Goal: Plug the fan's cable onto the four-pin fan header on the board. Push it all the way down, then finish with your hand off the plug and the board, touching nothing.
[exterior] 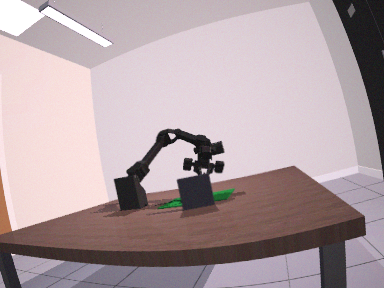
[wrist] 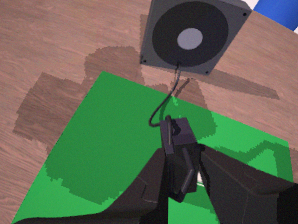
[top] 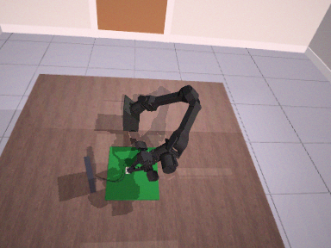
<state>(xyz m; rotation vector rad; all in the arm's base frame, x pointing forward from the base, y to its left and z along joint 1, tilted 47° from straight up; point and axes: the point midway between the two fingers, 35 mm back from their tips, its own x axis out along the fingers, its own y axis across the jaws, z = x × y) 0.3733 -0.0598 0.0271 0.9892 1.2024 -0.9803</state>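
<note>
Right now my gripper tip is 100 mm above the green board, 50 mm past it and 10 mm to the right of it. Round my gripper tip: dark fan plug: 10 mm below; white four-pin fan header: 90 mm below, 50 mm behind, 20 mm to the right; dark fan: 180 mm to the right, 30 mm below, 10 mm behind.
</note>
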